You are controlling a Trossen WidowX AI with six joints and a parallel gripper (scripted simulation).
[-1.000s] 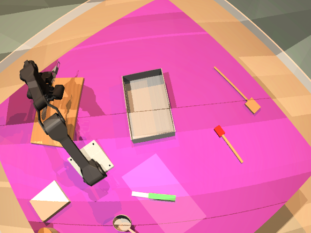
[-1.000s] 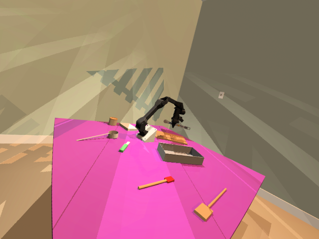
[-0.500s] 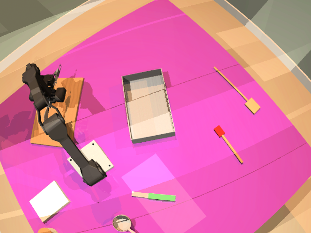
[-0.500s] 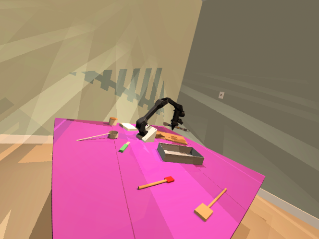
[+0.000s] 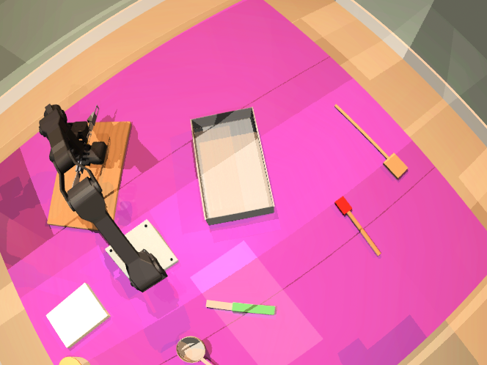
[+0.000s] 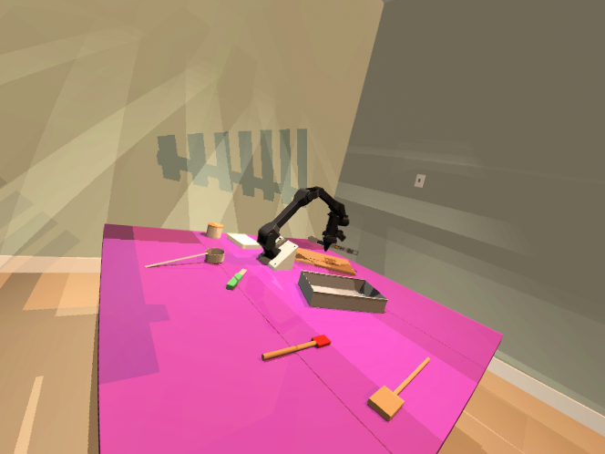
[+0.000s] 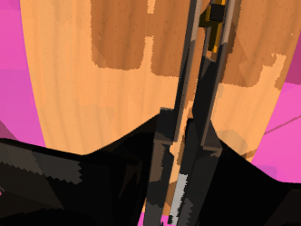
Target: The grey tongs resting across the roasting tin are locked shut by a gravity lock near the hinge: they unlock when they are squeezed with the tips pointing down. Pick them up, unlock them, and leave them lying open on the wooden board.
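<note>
Now: gripper tip 6 cm above the wooden board, 2 cm to the right of it and 2 cm past it. The rest, counted from my gripper tip: white block: 33 cm to the right, 32 cm behind, 6 cm below; then green-handled tool: 59 cm to the right, 7 cm ahead, 6 cm below.
</note>
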